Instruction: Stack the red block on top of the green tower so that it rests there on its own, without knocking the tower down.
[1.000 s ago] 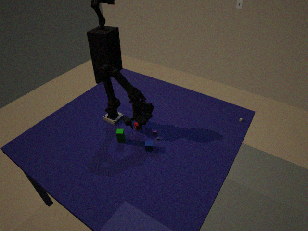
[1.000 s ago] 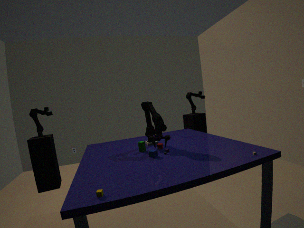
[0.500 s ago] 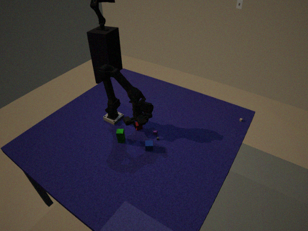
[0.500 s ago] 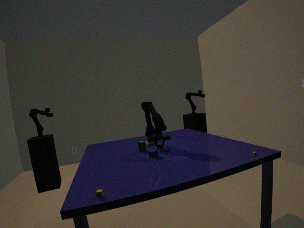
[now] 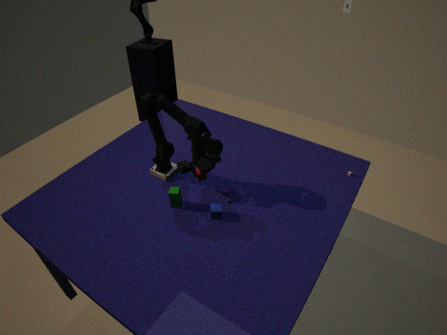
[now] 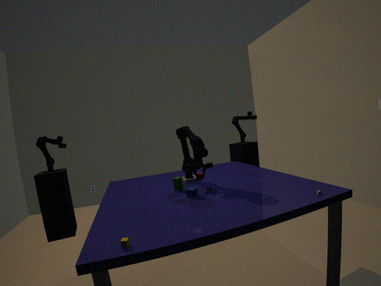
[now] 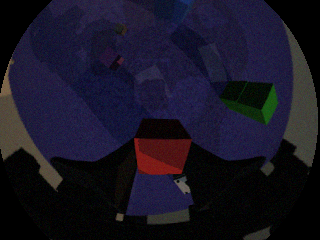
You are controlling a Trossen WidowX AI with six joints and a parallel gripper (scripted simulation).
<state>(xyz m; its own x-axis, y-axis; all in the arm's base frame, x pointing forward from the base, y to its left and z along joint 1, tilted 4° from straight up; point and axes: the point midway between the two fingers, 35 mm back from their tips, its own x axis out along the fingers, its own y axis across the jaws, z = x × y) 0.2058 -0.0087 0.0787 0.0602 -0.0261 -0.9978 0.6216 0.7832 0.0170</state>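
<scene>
The purple cube is 130 mm ahead of my gripper tip and 50 mm below it. Round my gripper tip: red block (10 mm above); tiny dark cube (160 mm ahead, 40 mm to the right, 50 mm below); blue cube (150 mm ahead, 140 mm to the right, 30 mm below).
</scene>
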